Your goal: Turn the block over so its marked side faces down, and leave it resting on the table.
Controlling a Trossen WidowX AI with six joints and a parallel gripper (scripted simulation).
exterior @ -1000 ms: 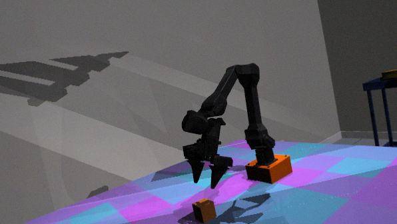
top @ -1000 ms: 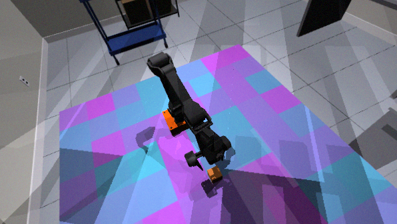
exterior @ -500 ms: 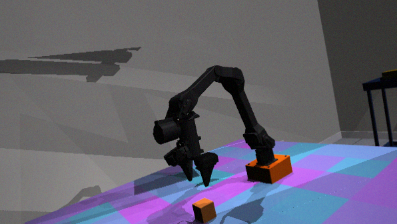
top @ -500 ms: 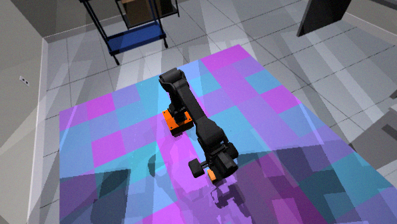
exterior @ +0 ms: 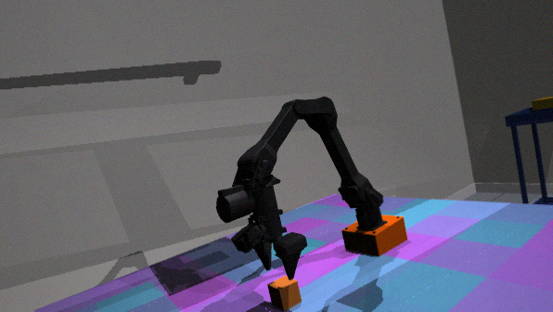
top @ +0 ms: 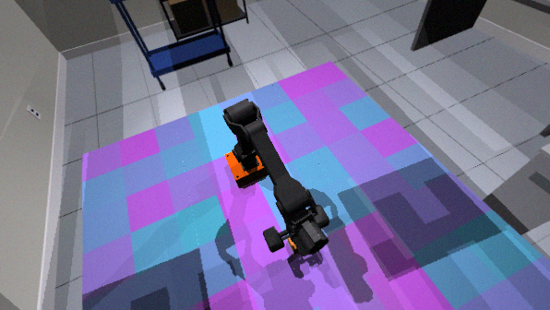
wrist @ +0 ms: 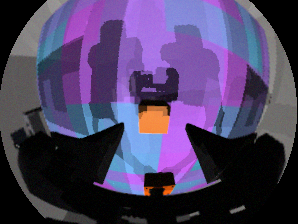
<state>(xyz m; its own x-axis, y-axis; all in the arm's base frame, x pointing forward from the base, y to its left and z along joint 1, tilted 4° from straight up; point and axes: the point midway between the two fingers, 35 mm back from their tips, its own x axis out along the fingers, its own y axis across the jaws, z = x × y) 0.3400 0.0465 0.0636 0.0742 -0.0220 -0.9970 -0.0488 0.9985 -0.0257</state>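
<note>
The orange block lies 1 cm behind my gripper tip and 4 cm below it.
</note>
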